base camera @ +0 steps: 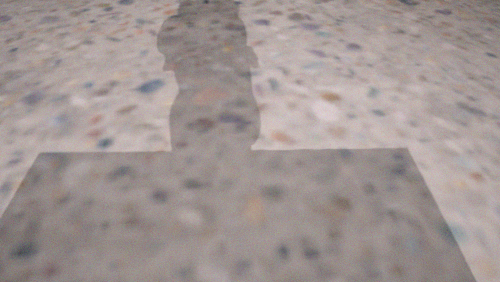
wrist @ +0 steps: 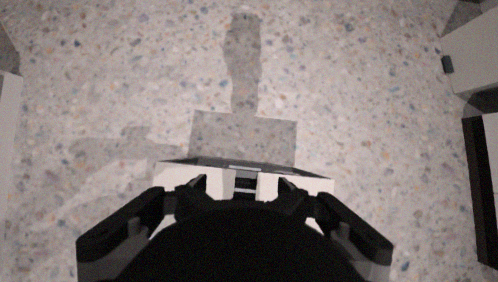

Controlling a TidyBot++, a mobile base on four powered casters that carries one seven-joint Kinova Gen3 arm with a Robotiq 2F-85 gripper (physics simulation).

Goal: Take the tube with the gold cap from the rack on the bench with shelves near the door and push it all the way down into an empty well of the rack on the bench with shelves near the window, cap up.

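Frame: origin at the arm's base, x ahead, y left, z up, level; centimetres.
Where they show: gripper, fingertip midpoint: [wrist: 242, 183].
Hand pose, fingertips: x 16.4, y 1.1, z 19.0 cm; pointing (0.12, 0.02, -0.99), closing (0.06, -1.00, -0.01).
After its pixels a point has its place.
My gripper [wrist: 242, 183] @(x 16.4, y 1.1, z 19.0 cm) is open in the wrist view, its two black fingers apart at the lower middle with nothing held between them. Behind the fingers the white body of my own base [wrist: 320, 185] @(x 13.1, y -21.0, z -1.4 cm) shows. The tube with the gold cap, both racks and the two bench tops do not show in either view, so where the gripper is relative to them cannot be told.
Speckled floor [base camera: 350, 100] @(x 54.3, y -21.9, z -39.7 cm) [wrist: 150, 60] @(x 69.0, y 64.1, z -39.7 cm) carries the robot's shadow [base camera: 215, 100] @(x 54.5, y 4.6, z -39.7 cm) [wrist: 245, 65] @(x 72.7, y 6.4, z -39.6 cm). In the wrist view a pale block [wrist: 475, 60] @(x 90.1, y -132.9, z -28.1 cm) and a dark-edged piece [wrist: 482, 200] @(x 5.6, y -147.6, z -35.6 cm) stand at the right; a pale panel [wrist: 11, 150] @(x 6.1, y 135.7, z -39.2 cm) stands at the left edge.
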